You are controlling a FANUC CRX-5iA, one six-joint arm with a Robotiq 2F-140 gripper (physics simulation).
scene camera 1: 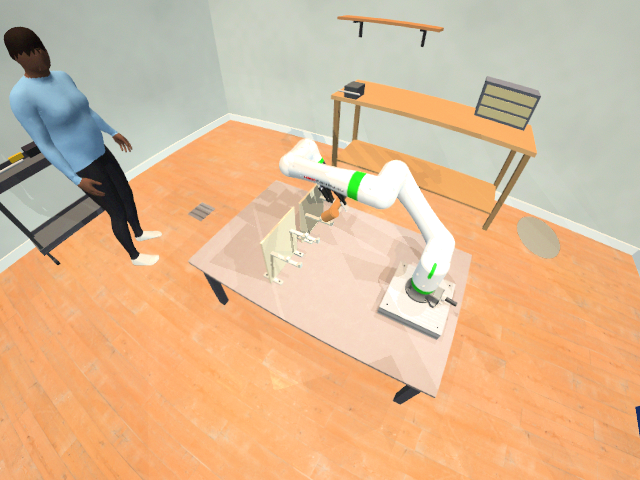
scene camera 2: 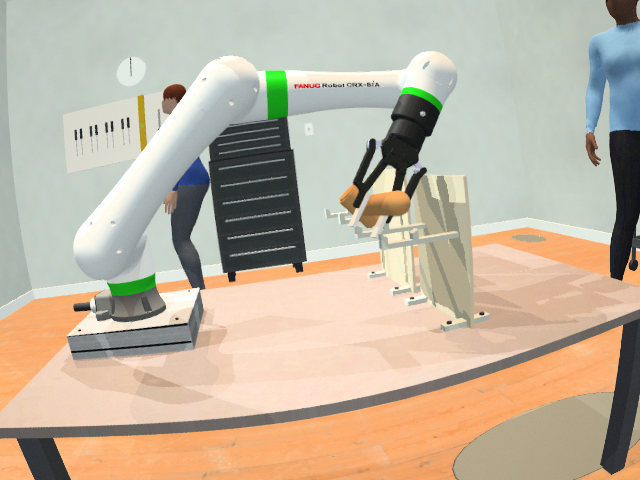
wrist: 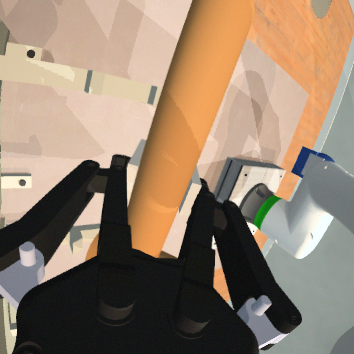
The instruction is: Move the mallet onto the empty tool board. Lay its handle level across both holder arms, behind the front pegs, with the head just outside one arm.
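Seen in the pictures: gripper, fingertip midpoint: point(scene camera 1: 343, 210) point(scene camera 2: 363, 232); arm's base, link origin: point(scene camera 1: 419, 289) point(scene camera 2: 138, 312) point(wrist: 251, 201).
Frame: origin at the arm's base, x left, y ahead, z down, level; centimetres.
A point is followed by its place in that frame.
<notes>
My gripper point(scene camera 1: 336, 200) {x -9.5, y 53.9, z -14.3 cm} point(scene camera 2: 368, 222) {x -9.5, y 53.9, z -14.3 cm} point(wrist: 163, 159) {x -9.5, y 53.9, z -14.3 cm} is shut on the orange-brown mallet point(scene camera 1: 330, 211) {x 2.8, y 53.9, z -22.3 cm} point(scene camera 2: 392, 202) {x -23.4, y 57.9, z -20.6 cm} point(wrist: 187, 95) {x -15.4, y 59.6, z -21.2 cm}, near its head end. It holds the mallet in the air in front of the farther tool board point(scene camera 1: 310, 211) point(scene camera 2: 395, 258), near the holder arms. In the wrist view the thick handle runs up and right, crossing in front of the table; the head is mostly hidden behind the gripper. One pale holder arm point(wrist: 115, 90) {x -14.1, y 60.7, z -12.6 cm} with dark-edged end shows left of the handle. Contact between mallet and arms cannot be told.
The nearer tool board point(scene camera 1: 279, 242) point(scene camera 2: 444, 258) stands upright beside the farther one, with its own two arms sticking out. The robot base point(scene camera 1: 418, 302) {x 7.3, y -2.6, z -0.7 cm} point(scene camera 2: 134, 330) {x -12.4, y 3.6, z 0.5 cm} is at the table's other end. A person in light blue point(scene camera 1: 62, 118) point(scene camera 2: 620, 77) stands beyond the boards' end of the table.
</notes>
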